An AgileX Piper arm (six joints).
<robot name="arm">
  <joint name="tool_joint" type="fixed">
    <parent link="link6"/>
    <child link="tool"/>
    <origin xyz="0 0 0" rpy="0 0 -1.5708"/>
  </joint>
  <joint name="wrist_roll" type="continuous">
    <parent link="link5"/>
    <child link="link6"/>
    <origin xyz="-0.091 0 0" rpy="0 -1.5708 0"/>
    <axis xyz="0 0 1"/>
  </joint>
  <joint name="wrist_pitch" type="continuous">
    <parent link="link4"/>
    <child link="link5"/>
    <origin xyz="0 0 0" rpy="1.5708 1.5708 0"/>
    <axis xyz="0 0 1"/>
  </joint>
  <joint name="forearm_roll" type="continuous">
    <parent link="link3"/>
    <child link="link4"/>
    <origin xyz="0.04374 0.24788 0" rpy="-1.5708 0 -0.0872"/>
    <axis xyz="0 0 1"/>
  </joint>
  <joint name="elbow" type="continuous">
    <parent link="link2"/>
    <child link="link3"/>
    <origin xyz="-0.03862 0.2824 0" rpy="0 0 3.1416"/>
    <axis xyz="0 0 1"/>
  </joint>
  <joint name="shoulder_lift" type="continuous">
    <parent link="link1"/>
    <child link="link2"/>
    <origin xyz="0 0 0" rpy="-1.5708 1.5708 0"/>
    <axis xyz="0 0 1"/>
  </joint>
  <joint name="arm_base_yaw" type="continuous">
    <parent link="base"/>
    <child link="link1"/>
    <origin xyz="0 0 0.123"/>
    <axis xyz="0 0 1"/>
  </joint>
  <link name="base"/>
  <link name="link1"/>
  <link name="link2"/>
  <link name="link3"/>
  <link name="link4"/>
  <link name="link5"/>
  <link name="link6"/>
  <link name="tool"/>
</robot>
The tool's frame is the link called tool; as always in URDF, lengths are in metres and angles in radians. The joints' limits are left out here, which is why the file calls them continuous.
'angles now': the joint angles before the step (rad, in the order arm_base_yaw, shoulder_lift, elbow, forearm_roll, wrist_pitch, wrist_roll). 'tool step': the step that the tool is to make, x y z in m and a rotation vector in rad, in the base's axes. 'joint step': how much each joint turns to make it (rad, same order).
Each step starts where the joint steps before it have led.
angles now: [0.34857 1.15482 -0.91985 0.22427 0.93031 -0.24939]
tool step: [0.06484 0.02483 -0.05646 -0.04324 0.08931 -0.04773]
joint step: [0.01566 0.31513 -0.05833 -0.01678 -0.16789 0.03771]
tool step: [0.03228 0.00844 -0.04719 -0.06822 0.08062 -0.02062]
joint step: [0.00002 0.19969 -0.04485 -0.04803 -0.06056 0.03570]
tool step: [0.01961 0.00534 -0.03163 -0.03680 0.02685 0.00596]
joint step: [-0.00001 0.12779 -0.03772 -0.02572 -0.05266 0.00243]
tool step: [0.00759 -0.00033 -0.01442 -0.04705 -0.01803 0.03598]
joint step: [0.00157 0.04926 -0.00718 -0.06085 -0.04233 -0.00002]
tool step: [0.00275 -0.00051 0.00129 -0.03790 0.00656 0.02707]
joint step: [0.00246 0.00865 -0.02230 -0.04599 0.03323 0.00597]
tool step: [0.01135 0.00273 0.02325 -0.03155 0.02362 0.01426]
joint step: [0.00003 0.00101 -0.11232 -0.02825 0.14468 0.00380]
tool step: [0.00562 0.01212 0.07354 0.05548 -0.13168 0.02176]
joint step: [0.02473 -0.09341 -0.16150 0.00222 0.11205 0.00204]
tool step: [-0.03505 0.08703 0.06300 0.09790 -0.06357 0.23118]
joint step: [0.23675 -0.00831 -0.22538 0.05532 0.13060 -0.00190]
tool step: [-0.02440 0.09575 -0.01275 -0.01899 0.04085 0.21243]
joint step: [0.21293 0.19784 -0.24455 0.01050 0.08950 0.00596]
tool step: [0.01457 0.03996 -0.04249 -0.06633 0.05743 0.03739]
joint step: [0.03314 0.20340 -0.17975 0.00000 0.06423 0.00000]
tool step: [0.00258 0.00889 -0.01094 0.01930 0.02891 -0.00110]
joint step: [0.00174 0.04144 -0.02913 0.03468 -0.00868 0.00000]
